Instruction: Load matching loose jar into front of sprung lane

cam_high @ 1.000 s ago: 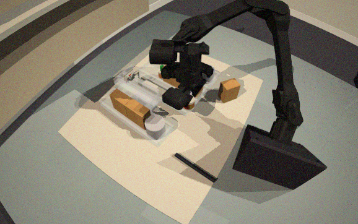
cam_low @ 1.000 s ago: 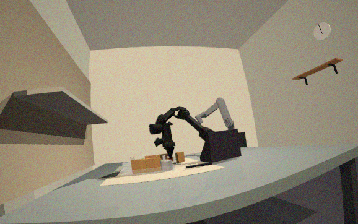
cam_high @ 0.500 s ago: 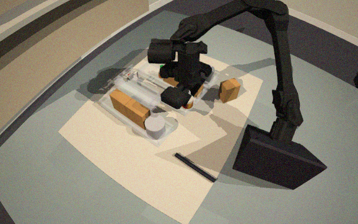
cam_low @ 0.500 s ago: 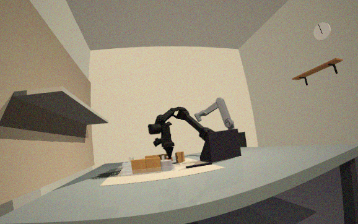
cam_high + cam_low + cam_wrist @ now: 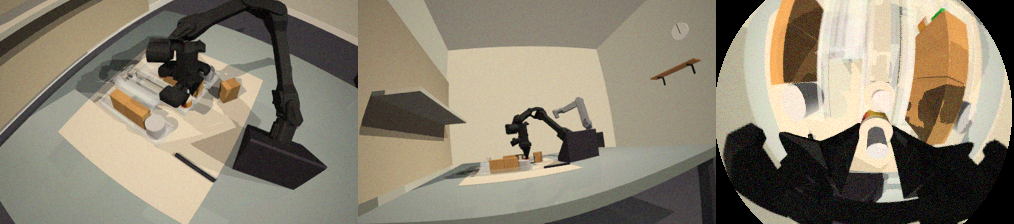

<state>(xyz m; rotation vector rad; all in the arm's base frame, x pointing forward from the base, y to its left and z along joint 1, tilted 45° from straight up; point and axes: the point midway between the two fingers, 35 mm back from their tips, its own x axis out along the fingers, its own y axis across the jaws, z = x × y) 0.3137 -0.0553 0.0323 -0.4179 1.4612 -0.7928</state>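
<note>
Now: the translucent lane rack 160 mm ahead of my gripper tip, 10 mm to the right of it and 30 mm below it. Also, from my gripper tip: orange box (120 mm behind, 110 mm to the right, 10 mm below); then black bar (100 mm behind, 190 mm to the left, 40 mm below).
</note>
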